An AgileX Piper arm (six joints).
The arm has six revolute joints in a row. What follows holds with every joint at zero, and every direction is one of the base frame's. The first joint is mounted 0.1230 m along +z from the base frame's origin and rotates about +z. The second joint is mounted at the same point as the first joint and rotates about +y. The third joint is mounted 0.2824 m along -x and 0.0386 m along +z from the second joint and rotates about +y. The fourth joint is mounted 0.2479 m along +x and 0.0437 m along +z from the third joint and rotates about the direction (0.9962, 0, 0.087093). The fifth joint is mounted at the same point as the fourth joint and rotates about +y. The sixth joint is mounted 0.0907 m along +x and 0.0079 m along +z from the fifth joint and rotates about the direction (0.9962, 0, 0.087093). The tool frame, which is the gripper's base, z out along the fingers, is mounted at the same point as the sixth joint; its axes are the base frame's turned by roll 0.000, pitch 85.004 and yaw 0.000 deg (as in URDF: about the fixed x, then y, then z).
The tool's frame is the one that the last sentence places.
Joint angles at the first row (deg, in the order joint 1, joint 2, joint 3, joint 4, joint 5, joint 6):
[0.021, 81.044, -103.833, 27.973, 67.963, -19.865]
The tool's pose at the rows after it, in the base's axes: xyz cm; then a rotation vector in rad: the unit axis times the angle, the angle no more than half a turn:
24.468, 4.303, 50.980, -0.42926, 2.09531, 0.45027
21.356, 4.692, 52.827, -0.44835, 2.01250, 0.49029
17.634, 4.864, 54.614, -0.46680, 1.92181, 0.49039
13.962, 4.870, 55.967, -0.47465, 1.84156, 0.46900
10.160, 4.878, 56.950, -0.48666, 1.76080, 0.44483
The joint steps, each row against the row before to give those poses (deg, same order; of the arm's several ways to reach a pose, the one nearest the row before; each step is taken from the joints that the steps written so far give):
[0.001, -3.562, -0.001, 2.240, 1.605, 0.001]
[-0.002, -4.253, -0.001, 2.987, 0.417, -0.001]
[0.002, -5.035, 0.003, 1.363, 0.119, 0.001]
[-0.003, -4.886, 0.000, 0.066, -0.004, 0.370]
[0.010, -5.000, 0.190, 0.063, -0.004, 0.067]

